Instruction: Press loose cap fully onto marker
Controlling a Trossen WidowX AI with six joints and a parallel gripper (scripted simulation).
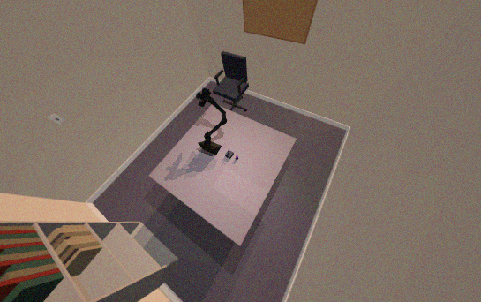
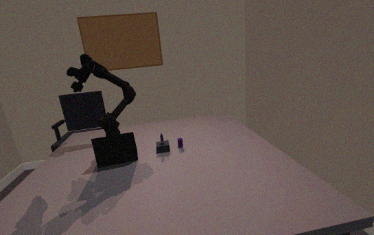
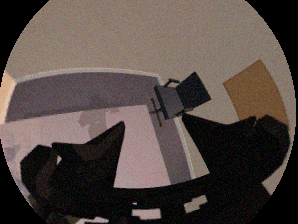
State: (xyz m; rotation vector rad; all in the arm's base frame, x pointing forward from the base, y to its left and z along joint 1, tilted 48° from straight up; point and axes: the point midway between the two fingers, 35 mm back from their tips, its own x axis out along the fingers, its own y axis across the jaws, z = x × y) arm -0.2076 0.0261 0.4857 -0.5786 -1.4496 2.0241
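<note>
My gripper tip is 630 mm short of the purple marker cap, 300 mm to the left of it and 350 mm above it. Also, from my gripper tip: dark holder block (530 mm ahead, 310 mm to the right, 360 mm below).
</note>
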